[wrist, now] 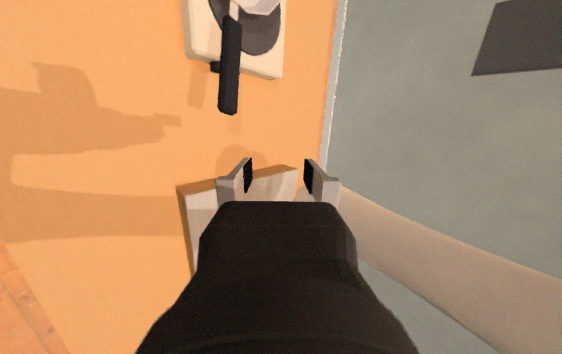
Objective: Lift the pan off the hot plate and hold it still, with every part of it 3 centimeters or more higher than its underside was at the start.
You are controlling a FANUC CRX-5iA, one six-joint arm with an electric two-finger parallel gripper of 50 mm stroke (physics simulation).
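Places are measured from the arm's base along level axes (x ahead, y left, z up), in centimetres.
Pixels of known places: gripper, fingertip midpoint: (278, 169).
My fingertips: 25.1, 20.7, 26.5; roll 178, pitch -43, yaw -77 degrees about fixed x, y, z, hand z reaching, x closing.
Observation:
For each thing: its middle in the pictures, then the offset to it from my fingertips, as dx, dy, dz. "spot": a spot on its surface instead. Level surfaces: height alone.
- pan, surface spot: (257, 6) spot: +29.6, -11.1, -25.3
- hot plate, body centre: (240, 13) +29.2, -10.0, -30.0
- dark round heating disc, surface spot: (262, 42) spot: +24.6, -14.4, -26.4
- small black knob, body centre: (217, 67) +16.3, -6.1, -30.1
- orange table, its level: dz -33.6
The pan (257, 6) is cut off by the top edge of the wrist view; part of its pale metal body shows. Its black handle (230, 65) points down the view, past the edge of the hot plate. The hot plate (198, 37) has a white body, a dark round heating disc (262, 42) and a small black knob (215, 66) beside the handle. My gripper (278, 169) is open with nothing between its fingers. In the view it is below and to the right of the handle's free end, apart from it. The pan's far side is out of view.
A block with wooden edges and a pale face (197, 205) shows behind and left of the fingers. The orange table (280, 120) ends at an edge right of the hot plate. A long beige rounded shape (450, 245) crosses the lower right. A dark panel (520, 40) is upper right.

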